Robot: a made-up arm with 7 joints. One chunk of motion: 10 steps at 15 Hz.
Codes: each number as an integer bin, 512 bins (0 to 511) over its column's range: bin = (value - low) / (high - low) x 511, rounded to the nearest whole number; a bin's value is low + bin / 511 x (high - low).
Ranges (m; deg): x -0.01..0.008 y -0.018..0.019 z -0.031..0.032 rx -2.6..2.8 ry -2.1..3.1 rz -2..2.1
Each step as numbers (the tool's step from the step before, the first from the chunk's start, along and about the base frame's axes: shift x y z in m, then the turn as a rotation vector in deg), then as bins.
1 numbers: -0.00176 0.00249 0.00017 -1.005 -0.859 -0.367
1 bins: 234 283 253 151 122 204
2 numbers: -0.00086 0.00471 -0.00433 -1.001 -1.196 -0.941
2 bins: 259 314 216 151 89 132
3 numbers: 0.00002 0.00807 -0.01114 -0.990 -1.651 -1.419
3 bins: 284 360 161 152 44 72
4 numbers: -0.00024 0.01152 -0.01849 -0.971 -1.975 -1.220
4 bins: 277 408 101 154 12 97
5 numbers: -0.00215 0.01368 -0.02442 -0.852 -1.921 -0.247
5 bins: 223 438 53 165 18 218
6 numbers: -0.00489 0.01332 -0.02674 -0.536 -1.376 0.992
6 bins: 145 433 35 195 71 373
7 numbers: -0.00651 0.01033 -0.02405 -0.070 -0.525 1.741
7 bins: 99 391 56 239 155 466
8 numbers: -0.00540 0.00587 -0.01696 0.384 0.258 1.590
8 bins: 131 330 114 282 232 447
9 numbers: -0.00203 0.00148 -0.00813 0.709 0.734 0.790
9 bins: 226 269 186 313 278 348
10 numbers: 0.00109 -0.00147 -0.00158 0.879 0.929 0.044
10 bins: 315 228 239 329 298 255
